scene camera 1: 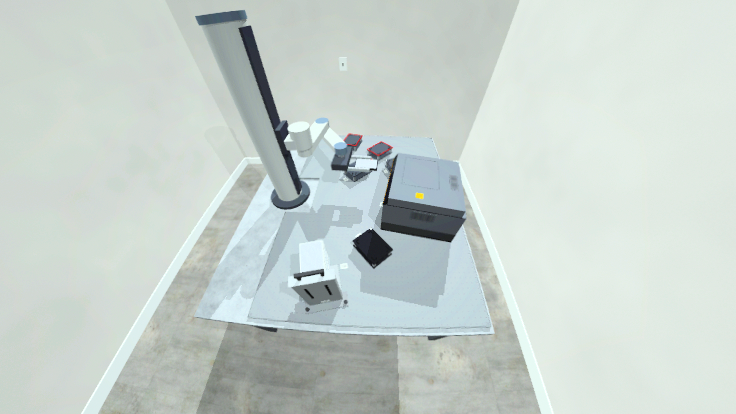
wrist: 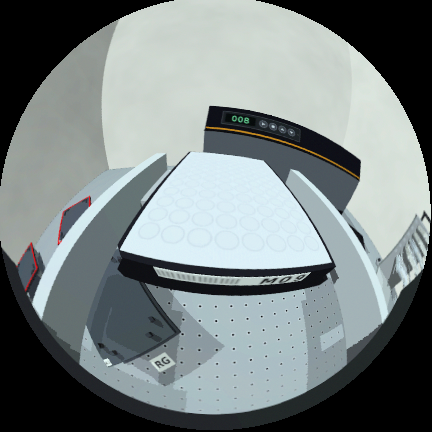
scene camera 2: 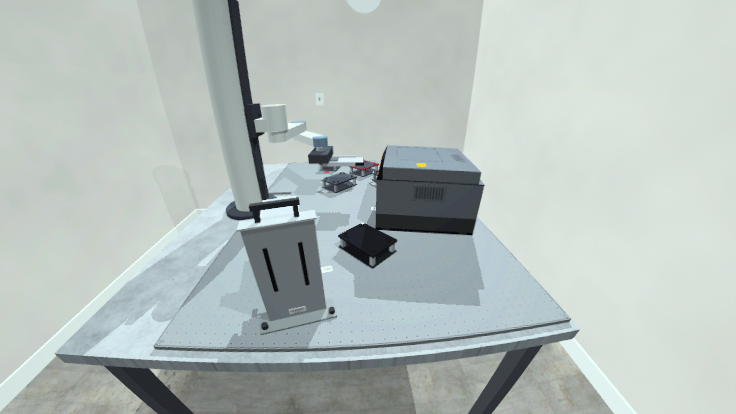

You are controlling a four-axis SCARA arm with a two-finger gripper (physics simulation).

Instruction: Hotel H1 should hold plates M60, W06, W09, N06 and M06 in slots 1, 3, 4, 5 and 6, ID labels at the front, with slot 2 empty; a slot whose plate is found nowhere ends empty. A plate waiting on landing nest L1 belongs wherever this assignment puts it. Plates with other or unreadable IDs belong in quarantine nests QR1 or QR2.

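Places are measured from the arm's base along level axes (x back, y right, z up), in metres.
Where they show: gripper, fingertip midpoint: (scene camera 1: 370, 164) (wrist: 229, 168) (scene camera 2: 355, 160); arm's base, origin of the base link: (scene camera 1: 291, 194).
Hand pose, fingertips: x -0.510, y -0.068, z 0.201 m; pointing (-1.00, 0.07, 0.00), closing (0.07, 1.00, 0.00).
Each offset is from my fingertips to the top centre of the thing. "pt": to the spot under its first point.
My gripper (scene camera 1: 372, 163) (scene camera 2: 356, 161) (wrist: 229, 168) is shut on plate M09 @[dz +0.003, dx +0.023, dy -0.002 m] (scene camera 1: 365, 163) (scene camera 2: 347, 160) (wrist: 225, 215), a white-topped plate with a black skirt. Its front label reads M09 in the wrist view. The plate is level and held above a dark nest @[dz -0.128, dx +0.090, dy -0.146 m] (scene camera 1: 356, 175) (scene camera 2: 338, 180) (wrist: 130, 320), whose tag reads RG in the wrist view. Two red-rimmed nests @[pt dz -0.138, dx +0.149, dy -0.504 m] (scene camera 1: 353, 139) @[pt dz -0.138, dx -0.068, dy -0.367 m] (scene camera 1: 380, 149) (wrist: 75, 220) (wrist: 28, 268) stand at the back. The grey hotel (scene camera 1: 319, 290) (scene camera 2: 285, 272) stands at the front left; its slot contents are not readable.
A large grey device @[dz +0.067, dx -0.285, dy +0.182 m] (scene camera 1: 424, 180) (scene camera 2: 427, 200) (wrist: 280, 150) stands at the right, its display showing 008. A black nest @[dz -0.134, dx -0.024, dy +0.444 m] (scene camera 1: 372, 248) (scene camera 2: 367, 239) stands between it and the hotel. Another dark nest (scene camera 1: 392, 167) is partly hidden behind the device. The arm's column (scene camera 1: 247, 102) (scene camera 2: 221, 102) stands at the left.
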